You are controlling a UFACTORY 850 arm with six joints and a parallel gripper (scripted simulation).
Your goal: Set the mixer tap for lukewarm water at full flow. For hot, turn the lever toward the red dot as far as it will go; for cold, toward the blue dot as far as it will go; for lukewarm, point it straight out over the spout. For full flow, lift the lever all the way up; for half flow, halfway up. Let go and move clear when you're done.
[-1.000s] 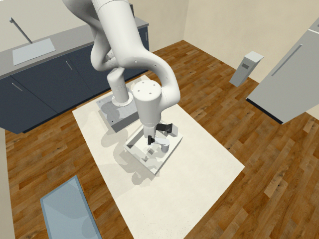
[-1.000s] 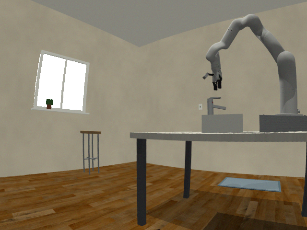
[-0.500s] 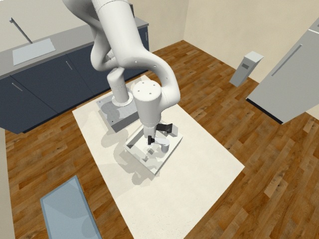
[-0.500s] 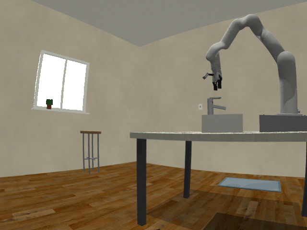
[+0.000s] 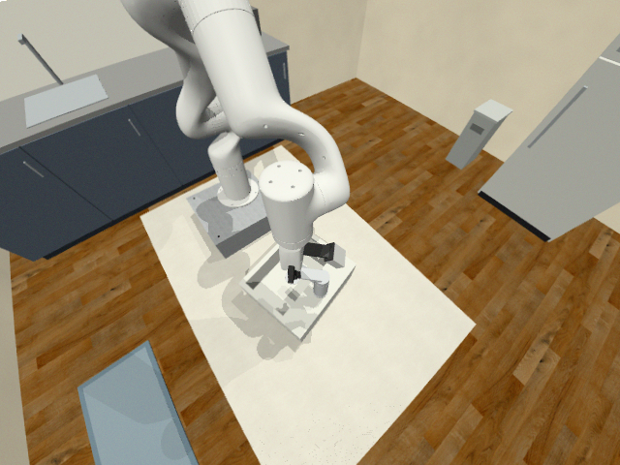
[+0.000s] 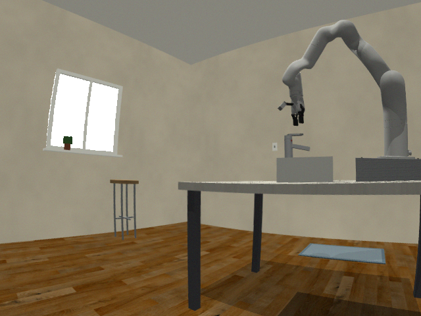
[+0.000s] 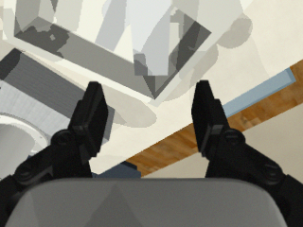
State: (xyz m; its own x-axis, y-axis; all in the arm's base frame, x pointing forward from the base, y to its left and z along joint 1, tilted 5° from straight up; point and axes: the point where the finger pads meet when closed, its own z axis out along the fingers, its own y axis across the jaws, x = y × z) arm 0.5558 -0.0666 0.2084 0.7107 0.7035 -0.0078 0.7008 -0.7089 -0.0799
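Right now the grey lever is 80 mm below my hand, 20 mm to the left of it and 20 mm ahead of it. The rest, counted from my hand: grey mixer tap: 120 mm below, 40 mm ahead, 30 mm to the left; sink basin: 310 mm below, 60 mm behind, 30 mm to the left.
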